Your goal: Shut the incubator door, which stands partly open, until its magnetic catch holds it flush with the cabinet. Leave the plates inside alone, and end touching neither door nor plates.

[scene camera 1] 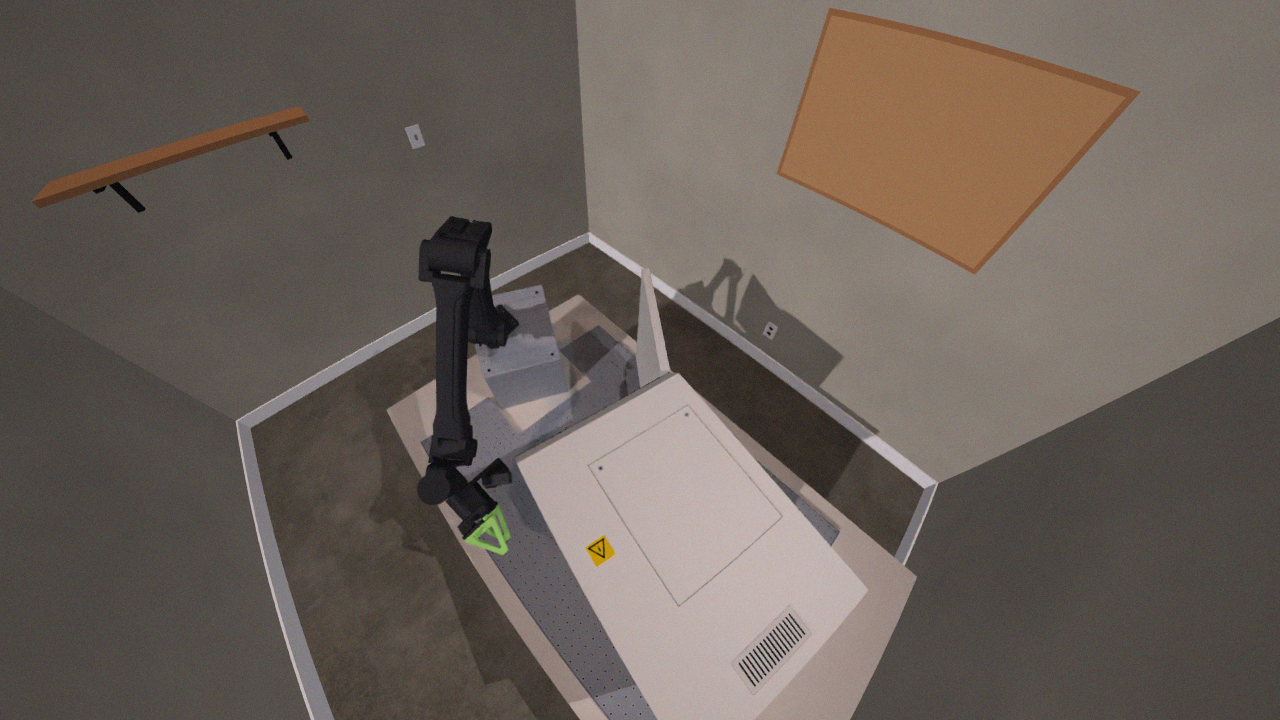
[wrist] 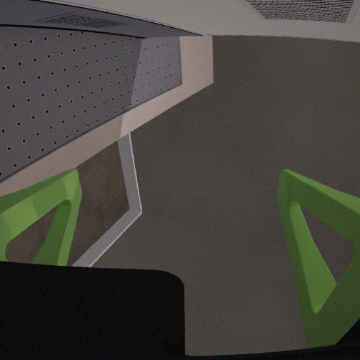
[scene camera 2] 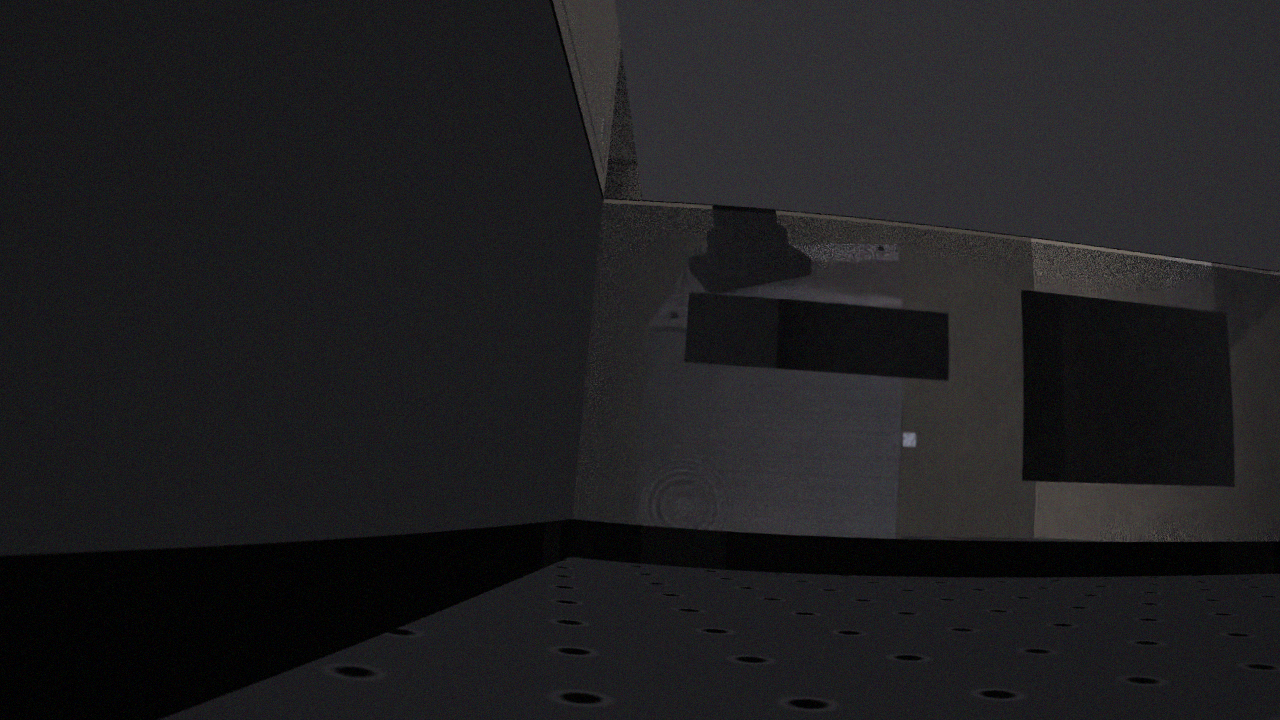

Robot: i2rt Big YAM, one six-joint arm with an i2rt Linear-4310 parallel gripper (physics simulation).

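Pixels of known places: gripper, between the fingertips: [scene camera 1: 507, 545]; arm's base, origin of its link: [scene camera 1: 496, 326].
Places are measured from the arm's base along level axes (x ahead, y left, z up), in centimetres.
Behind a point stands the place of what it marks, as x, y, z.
The incubator cabinet [scene camera 1: 680, 501] {72.9, -20.7, 26.7} is a large white box seen from above in scene camera 1, with a yellow warning label and a vent grille. Its white door [scene camera 1: 652, 335] {50.2, 8.3, 21.6} stands out from the far end, open at a wide angle, near the right wall. My gripper [scene camera 1: 494, 539] {48.1, -41.7, 1.3} [wrist: 178, 180] has green fingers, spread wide with nothing between them. It hangs beside the cabinet's left long side, apart from the door and at the other side of the cabinet's front. In the wrist view, part of the cabinet [wrist: 220, 17] shows at the top. The plates inside are not visible.
A grey perforated board [scene camera 1: 559, 608] {60.9, -47.5, -28.3} [wrist: 65, 80] lies on the pale table [scene camera 1: 887, 582] {139.7, 7.8, -29.6} [wrist: 197, 60] beside the cabinet. A grey block [scene camera 1: 528, 385] {11.5, -3.1, -19.3} stands by the arm's base. A wooden shelf [scene camera 1: 179, 159] and a corkboard [scene camera 1: 939, 134] hang on the walls. Scene camera 2 is very dark.
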